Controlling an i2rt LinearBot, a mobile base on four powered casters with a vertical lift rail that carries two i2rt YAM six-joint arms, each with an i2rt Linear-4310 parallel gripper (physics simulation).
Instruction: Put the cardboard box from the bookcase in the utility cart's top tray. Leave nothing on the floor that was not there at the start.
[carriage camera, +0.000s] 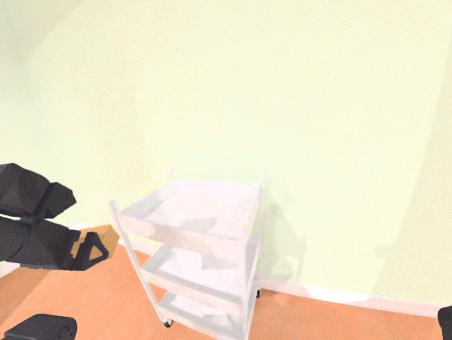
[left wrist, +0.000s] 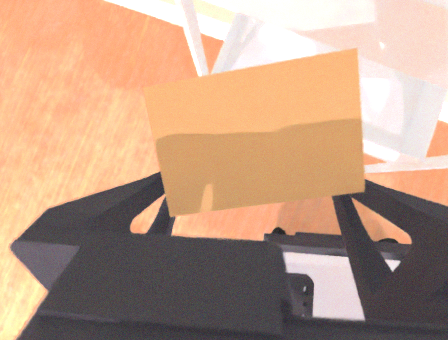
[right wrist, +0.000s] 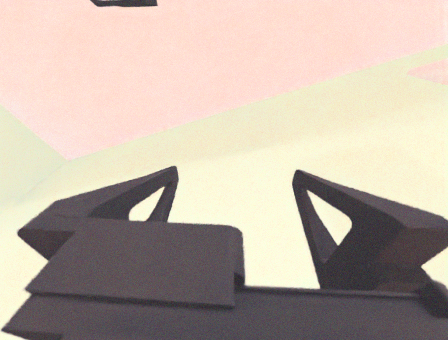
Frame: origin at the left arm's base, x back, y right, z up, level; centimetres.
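Seen in the pictures: left gripper, fingertip midpoint: (carriage camera: 90, 255) (left wrist: 255, 175); right gripper, fingertip midpoint: (right wrist: 234, 174).
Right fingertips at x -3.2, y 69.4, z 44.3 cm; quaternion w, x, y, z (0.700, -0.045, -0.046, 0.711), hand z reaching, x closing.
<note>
A point is followed by its place in that frame.
The tan cardboard box (carriage camera: 113, 237) @[x -19.7, y 3.7, z 18.2 cm] (left wrist: 265, 135) @[x -17.1, y -0.1, z 20.4 cm] is between the fingers of my left gripper (carriage camera: 95, 246) (left wrist: 255, 175) @[x -15.5, y 0.0, z 16.5 cm], which is shut on it. In the carriage view they are at the left, beside the cart's left front post and apart from it. The white three-tier utility cart (carriage camera: 177, 234) @[x -26.2, y 17.0, z 13.7 cm] (left wrist: 194, 37) @[x -33.5, y -7.6, z 2.5 cm] stands near the wall; its top tray (carriage camera: 220, 205) @[x -48.6, y 26.8, z 8.7 cm] holds no box and has a shadow across it. My right gripper (right wrist: 234, 174) @[x -3.2, y 69.4, z 44.3 cm] is open and empty, tilted up toward the wall and ceiling. The bookcase does not show in these views.
The pale green wall (carriage camera: 300, 125) @[x -53.0, y 59.3, z 37.9 cm] (right wrist: 240, 200) @[x -48.7, y 73.1, z 77.1 cm] rises behind the cart, with a white baseboard (carriage camera: 350, 296) @[x -41.5, y 91.5, z -50.0 cm] along its foot. The wooden floor (carriage camera: 65, 295) @[x -44.1, y -87.0, z -57.5 cm] (left wrist: 65, 125) @[x -33.4, y -73.0, z -57.5 cm] lies left of the cart. The pink ceiling (right wrist: 175, 65) @[x -14.4, y 21.4, z 186.2 cm] shows in the right wrist view.
</note>
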